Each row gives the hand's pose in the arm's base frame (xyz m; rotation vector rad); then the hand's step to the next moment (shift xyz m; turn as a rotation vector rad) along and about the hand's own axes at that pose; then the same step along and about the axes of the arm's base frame.
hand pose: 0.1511 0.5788 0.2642 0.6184 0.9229 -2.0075
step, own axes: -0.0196 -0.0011 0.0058 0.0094 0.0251 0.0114
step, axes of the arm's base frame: 0.0092 0.0052 0.0176 0.0149 -0.0233 -0.0092
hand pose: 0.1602 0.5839 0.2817 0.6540 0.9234 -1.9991
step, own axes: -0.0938 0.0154 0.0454 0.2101 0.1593 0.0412
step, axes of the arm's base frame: 0.0575 0.0010 0.0882 0.0182 -0.1924 -0.1840
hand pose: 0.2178 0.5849 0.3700 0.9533 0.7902 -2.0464
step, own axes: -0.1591 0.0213 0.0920 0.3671 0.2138 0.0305
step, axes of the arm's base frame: 0.0563 -0.0251 0.1744 -0.0054 -0.2696 -0.3297
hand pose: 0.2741 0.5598 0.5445 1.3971 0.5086 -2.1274
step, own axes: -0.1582 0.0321 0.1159 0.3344 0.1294 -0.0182
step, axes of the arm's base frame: -0.0129 -0.0557 0.1903 -0.0126 -0.1678 -0.3171
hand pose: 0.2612 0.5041 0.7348 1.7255 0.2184 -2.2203
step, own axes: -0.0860 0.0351 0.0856 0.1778 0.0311 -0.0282
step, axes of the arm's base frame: -0.0474 -0.0462 0.1076 -0.0026 -0.0481 -0.1762
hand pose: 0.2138 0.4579 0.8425 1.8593 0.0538 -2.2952
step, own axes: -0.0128 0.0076 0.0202 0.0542 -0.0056 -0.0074
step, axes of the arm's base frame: -0.0157 -0.0088 0.0175 -0.0045 0.0000 -0.0548
